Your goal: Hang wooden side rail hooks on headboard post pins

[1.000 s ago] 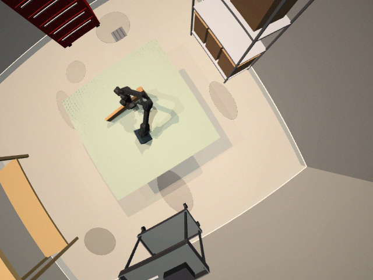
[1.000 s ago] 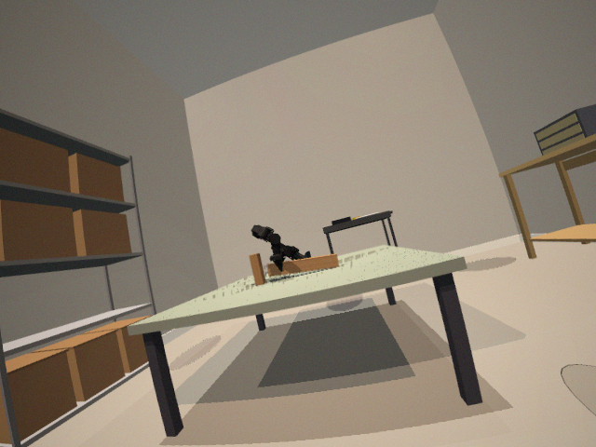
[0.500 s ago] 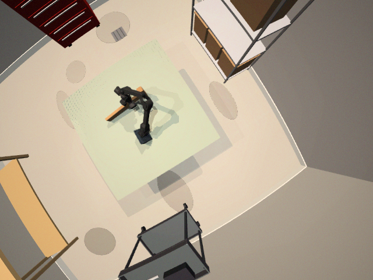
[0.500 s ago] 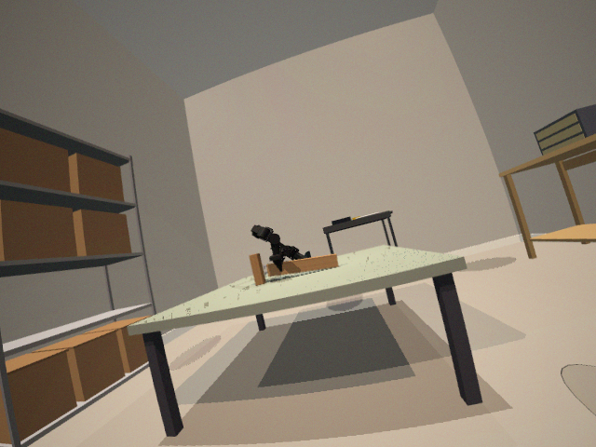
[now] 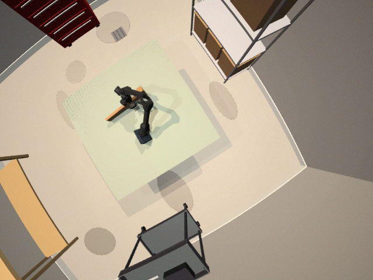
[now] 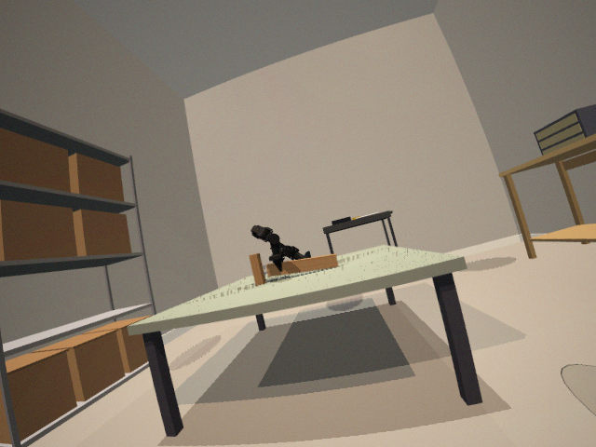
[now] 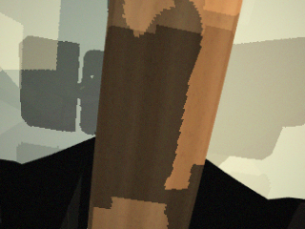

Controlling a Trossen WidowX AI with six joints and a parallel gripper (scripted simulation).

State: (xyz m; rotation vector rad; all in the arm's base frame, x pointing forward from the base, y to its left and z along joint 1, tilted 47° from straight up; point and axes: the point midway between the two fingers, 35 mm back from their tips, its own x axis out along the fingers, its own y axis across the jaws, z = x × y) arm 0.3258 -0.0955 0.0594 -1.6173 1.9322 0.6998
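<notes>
My gripper tip is 14 cm to the left of the headboard post, 4 cm below it and 1 cm past it.
</notes>
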